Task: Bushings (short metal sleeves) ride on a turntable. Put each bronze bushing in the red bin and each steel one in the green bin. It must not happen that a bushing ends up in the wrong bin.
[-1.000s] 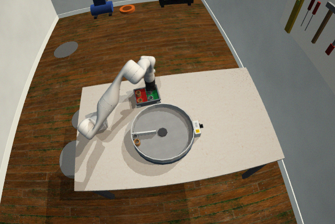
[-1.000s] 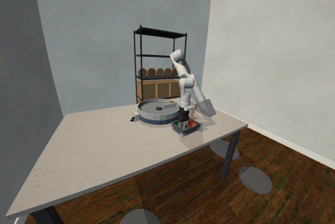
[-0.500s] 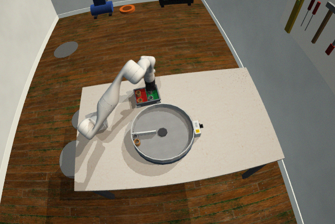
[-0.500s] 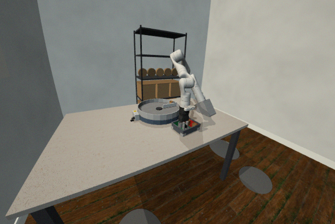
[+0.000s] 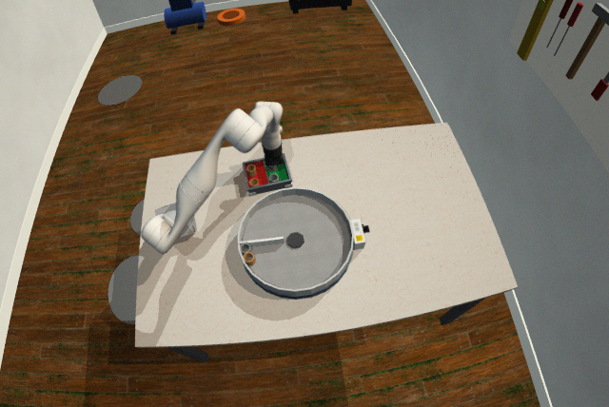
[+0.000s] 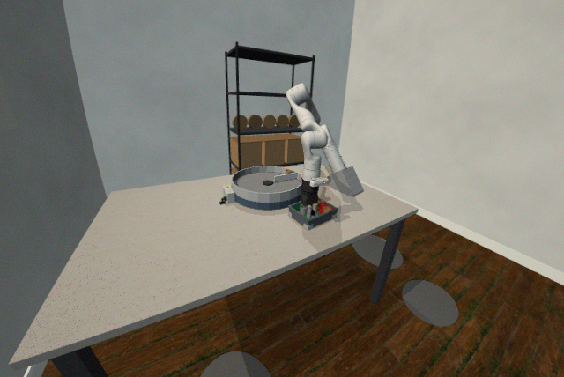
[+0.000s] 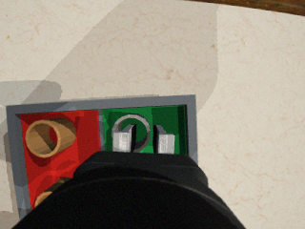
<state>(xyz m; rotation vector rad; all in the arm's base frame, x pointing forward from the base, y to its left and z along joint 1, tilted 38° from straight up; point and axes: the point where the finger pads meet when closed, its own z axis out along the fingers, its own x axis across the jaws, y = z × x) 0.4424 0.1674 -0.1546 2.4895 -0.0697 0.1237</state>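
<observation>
Right now the bin is 4 cm behind my hand, 4 cm to the right of it and 2 cm below it. The rest, counted from my hand: grey turntable: 1 cm ahead, 38 cm to the right, 1 cm above.
</observation>
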